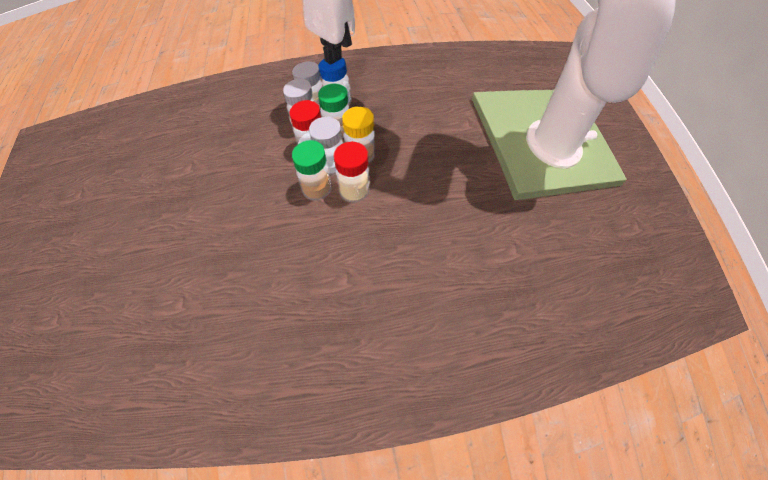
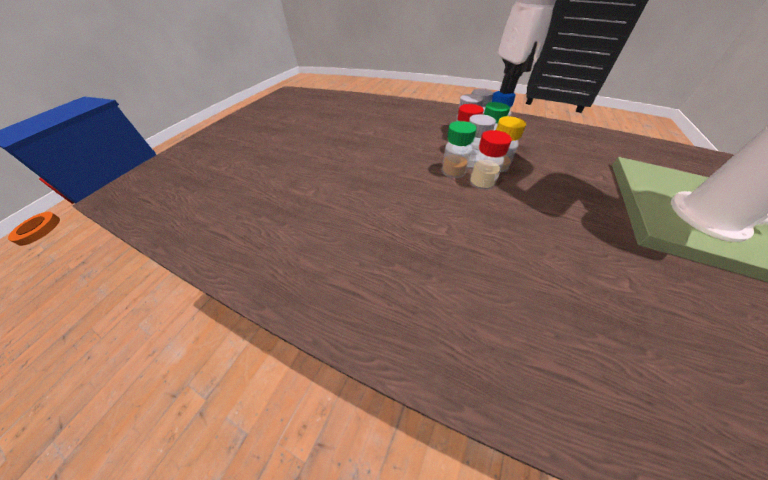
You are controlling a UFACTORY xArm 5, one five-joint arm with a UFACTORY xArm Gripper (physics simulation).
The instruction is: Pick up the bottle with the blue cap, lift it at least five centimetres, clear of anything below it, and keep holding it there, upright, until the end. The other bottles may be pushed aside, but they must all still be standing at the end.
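Where they show: gripper, fingertip midpoint: (image 1: 333, 60) (image 2: 506, 92); arm's base at its link origin: (image 1: 554, 144) (image 2: 707, 216).
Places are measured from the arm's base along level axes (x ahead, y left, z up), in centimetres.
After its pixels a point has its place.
Note:
The bottle with the blue cap (image 1: 332, 70) @[x 40.4, y -23.3, z 8.2 cm] (image 2: 502, 99) @[x 40.5, y -23.0, z 7.6 cm] stands upright at the back right of the group of bottles, at about the same height as its neighbours. My gripper (image 1: 333, 59) @[x 39.6, y -26.7, z 8.2 cm] (image 2: 508, 90) @[x 39.6, y -26.7, z 8.2 cm] is shut with its black fingers together and empty. The fingertips are directly behind or above the blue cap; the cap hides their ends, and I cannot tell whether they touch it. A grey-capped bottle (image 1: 306, 73) @[x 45.5, y -24.5, z 8.0 cm] stands to the left of the blue one, and a green-capped bottle (image 1: 333, 97) @[x 41.9, y -15.6, z 8.0 cm] (image 2: 496, 111) @[x 42.0, y -14.4, z 7.8 cm] stands in front of it.
More upright bottles stand in front: red-capped (image 1: 305, 115) @[x 47.6, y -12.7, z 8.0 cm], yellow-capped (image 1: 357, 122) @[x 39.3, y -8.0, z 7.9 cm], grey-capped (image 1: 325, 132) @[x 45.0, y -7.5, z 7.9 cm], green-capped (image 1: 309, 157) @[x 48.6, y -2.9, z 8.0 cm] and red-capped (image 1: 351, 159) @[x 42.2, y -0.4, z 8.0 cm]. Another grey-capped bottle (image 1: 297, 92) @[x 48.1, y -19.5, z 7.9 cm] stands at the left. The arm's base is on a green board (image 1: 532, 181) @[x 9.9, y 7.3, z 0.1 cm] (image 2: 640, 203) @[x 12.3, y 0.0, z 0.1 cm] to the right.

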